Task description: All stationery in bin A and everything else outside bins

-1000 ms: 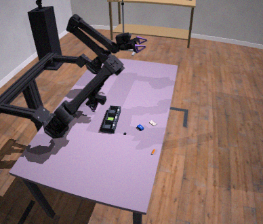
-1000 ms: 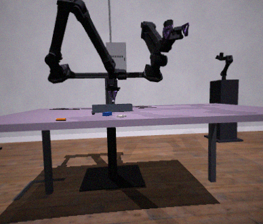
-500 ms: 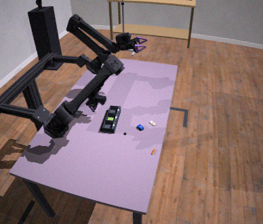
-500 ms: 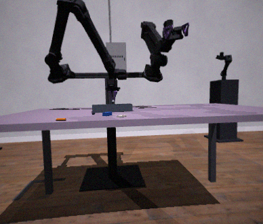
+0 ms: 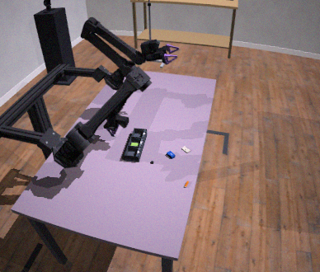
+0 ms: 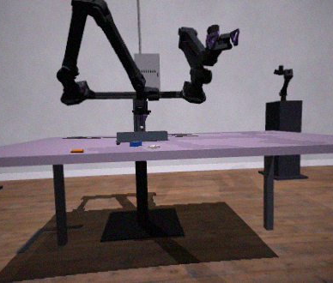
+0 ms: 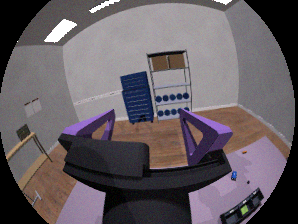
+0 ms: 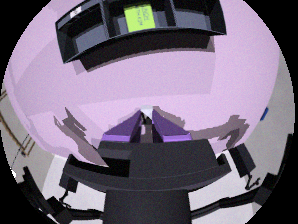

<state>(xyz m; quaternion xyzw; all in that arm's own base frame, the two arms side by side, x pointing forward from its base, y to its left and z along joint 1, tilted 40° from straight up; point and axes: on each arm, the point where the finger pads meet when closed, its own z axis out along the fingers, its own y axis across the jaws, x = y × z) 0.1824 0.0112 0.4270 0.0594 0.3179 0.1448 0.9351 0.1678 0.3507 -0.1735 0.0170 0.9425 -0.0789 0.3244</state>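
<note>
The dark bin is 150 mm ahead of my right hand, 10 mm to the right of it and 50 mm below it. Also, from my right hand: black item (270 mm ahead, 120 mm to the right, 70 mm below); green item (140 mm ahead, 10 mm to the right, 60 mm below); blue item (360 mm ahead, 40 mm to the right, 60 mm below).
</note>
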